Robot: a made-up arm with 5 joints. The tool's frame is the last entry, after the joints. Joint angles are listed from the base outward. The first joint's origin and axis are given. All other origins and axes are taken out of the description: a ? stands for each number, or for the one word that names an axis. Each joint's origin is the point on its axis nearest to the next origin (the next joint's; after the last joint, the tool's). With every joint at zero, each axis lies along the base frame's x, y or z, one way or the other. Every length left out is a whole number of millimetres.
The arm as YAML. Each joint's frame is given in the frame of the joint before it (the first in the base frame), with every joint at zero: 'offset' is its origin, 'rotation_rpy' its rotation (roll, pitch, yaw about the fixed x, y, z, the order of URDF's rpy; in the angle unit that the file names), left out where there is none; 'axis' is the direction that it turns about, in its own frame. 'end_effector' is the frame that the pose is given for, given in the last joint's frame.
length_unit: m
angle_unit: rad
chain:
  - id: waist
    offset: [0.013, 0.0, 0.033]
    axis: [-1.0, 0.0, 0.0]
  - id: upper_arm
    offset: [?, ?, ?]
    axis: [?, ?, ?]
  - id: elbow
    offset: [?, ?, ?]
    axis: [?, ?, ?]
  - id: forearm
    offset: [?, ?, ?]
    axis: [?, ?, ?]
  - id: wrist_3
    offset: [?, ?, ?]
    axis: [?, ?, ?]
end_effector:
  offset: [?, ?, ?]
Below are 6 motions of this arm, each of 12 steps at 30 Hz.
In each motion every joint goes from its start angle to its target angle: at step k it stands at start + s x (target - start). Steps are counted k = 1, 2, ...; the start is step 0. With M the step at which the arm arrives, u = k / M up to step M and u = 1 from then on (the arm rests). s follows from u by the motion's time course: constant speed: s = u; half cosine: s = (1 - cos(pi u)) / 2; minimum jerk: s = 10 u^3 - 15 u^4 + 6 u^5.
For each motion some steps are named. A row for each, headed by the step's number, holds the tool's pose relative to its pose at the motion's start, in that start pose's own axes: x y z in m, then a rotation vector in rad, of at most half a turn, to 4 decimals.
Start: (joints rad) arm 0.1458 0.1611 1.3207 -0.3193 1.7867
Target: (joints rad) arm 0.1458 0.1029 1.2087 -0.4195 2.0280
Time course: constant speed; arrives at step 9
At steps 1, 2, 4, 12:
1: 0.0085 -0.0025 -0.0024 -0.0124 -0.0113 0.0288
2: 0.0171 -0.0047 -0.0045 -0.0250 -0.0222 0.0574
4: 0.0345 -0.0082 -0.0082 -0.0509 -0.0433 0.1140
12: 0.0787 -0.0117 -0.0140 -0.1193 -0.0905 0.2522

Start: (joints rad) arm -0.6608 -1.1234 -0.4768 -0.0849 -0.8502
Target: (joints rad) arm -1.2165 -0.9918 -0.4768 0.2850 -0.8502
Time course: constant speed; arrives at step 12
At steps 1, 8, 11, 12:
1: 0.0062 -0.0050 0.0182 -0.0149 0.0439 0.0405
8: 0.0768 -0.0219 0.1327 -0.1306 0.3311 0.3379
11: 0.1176 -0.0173 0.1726 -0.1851 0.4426 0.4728
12: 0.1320 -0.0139 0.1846 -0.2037 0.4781 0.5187

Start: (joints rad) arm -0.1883 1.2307 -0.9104 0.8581 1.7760
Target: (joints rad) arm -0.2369 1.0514 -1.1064 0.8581 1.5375
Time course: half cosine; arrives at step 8
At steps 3, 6, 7, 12:
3: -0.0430 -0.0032 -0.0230 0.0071 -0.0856 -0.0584
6: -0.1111 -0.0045 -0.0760 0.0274 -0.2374 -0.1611
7: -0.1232 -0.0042 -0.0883 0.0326 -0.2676 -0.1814
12: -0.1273 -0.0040 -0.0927 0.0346 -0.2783 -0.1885

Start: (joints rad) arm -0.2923 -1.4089 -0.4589 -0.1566 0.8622
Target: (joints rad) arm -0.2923 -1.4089 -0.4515 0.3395 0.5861
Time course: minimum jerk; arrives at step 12
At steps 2, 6, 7, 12:
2: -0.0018 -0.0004 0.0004 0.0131 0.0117 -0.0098
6: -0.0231 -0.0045 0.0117 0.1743 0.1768 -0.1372
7: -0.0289 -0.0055 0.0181 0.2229 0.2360 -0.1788
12: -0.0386 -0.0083 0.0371 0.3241 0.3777 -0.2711

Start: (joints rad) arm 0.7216 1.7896 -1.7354 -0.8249 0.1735
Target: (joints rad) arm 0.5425 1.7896 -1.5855 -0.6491 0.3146
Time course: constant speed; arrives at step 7
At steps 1, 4, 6, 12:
1: 0.0274 -0.0104 0.0031 -0.0154 0.0033 0.0424
4: 0.1095 -0.0343 0.0168 -0.0668 0.0157 0.1646
6: 0.1634 -0.0442 0.0294 -0.1049 0.0261 0.2418
12: 0.1900 -0.0474 0.0365 -0.1251 0.0321 0.2789

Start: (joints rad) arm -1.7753 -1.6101 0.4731 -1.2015 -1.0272
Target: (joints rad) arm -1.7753 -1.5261 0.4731 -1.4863 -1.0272
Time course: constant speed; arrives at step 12
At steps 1, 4, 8, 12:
1: -0.0016 -0.0021 -0.0139 0.0241 -0.0181 -0.0011
4: -0.0045 -0.0063 -0.0559 0.0963 -0.0724 -0.0040
8: -0.0040 -0.0069 -0.1126 0.1924 -0.1450 -0.0069
12: 0.0015 -0.0018 -0.1690 0.2883 -0.2180 -0.0087

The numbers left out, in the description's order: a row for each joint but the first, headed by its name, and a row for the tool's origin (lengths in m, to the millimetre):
upper_arm: xyz 0.0 0.457 -0.095, axis 0.0 -1.0 0.0
elbow: xyz 0.208 0.0 0.052, axis -1.0 0.0 0.0
forearm: xyz 0.0 -0.217 0.026, axis 0.0 1.0 0.0
wrist_3: xyz -0.185 0.0 0.118, axis 0.0 0.0 1.0
tool: xyz -0.113 -0.325 0.0

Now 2 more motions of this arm.
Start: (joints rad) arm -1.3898 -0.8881 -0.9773 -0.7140 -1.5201
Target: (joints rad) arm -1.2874 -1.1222 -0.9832 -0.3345 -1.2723
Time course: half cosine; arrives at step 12
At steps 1, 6, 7, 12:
1: 0.0011 0.0005 0.0034 -0.0077 -0.0030 0.0018
6: 0.0232 0.0289 0.1015 -0.2292 -0.0666 0.0408
7: 0.0269 0.0408 0.1273 -0.2887 -0.0764 0.0473
12: 0.0347 0.0843 0.1976 -0.4573 -0.0869 0.0565

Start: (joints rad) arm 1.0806 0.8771 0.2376 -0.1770 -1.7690
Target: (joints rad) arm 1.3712 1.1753 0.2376 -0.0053 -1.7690
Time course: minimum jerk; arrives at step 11
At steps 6, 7, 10, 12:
6: 0.0413 -0.0755 -0.0424 0.1163 -0.0624 0.1063
7: 0.0556 -0.0951 -0.0546 0.1478 -0.0766 0.1360
10: 0.0808 -0.1251 -0.0745 0.1973 -0.0966 0.1839
12: 0.0815 -0.1259 -0.0750 0.1985 -0.0971 0.1851

